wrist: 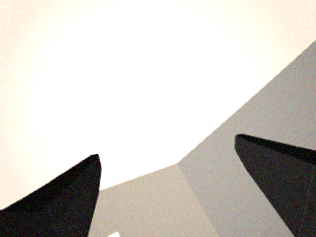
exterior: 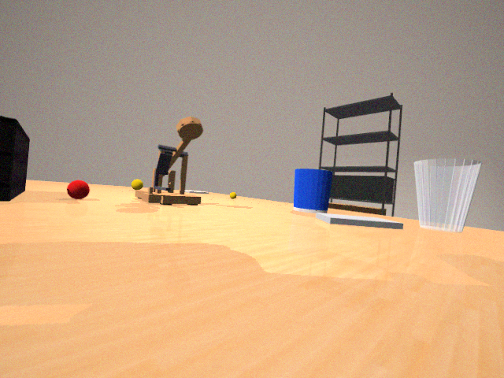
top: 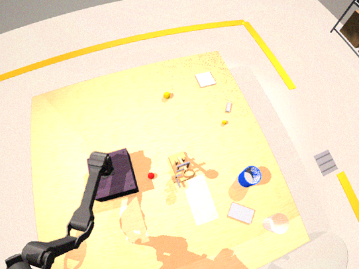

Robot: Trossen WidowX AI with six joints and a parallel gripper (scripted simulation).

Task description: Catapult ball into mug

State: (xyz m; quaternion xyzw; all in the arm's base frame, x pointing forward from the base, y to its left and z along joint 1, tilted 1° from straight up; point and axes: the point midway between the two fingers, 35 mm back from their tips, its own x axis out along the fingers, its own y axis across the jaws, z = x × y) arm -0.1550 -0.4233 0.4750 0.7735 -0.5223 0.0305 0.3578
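The wooden catapult is 53 cm below my gripper tip, 44 cm ahead of it and 29 cm to the left of it. The rest, counted from my gripper tip: clear cup (70 cm ahead, 57 cm below, 15 cm to the right); then flat grey tile (61 cm ahead, 60 cm below, 3 cm to the right); then red ball (59 cm below, 35 cm to the left, 32 cm ahead).
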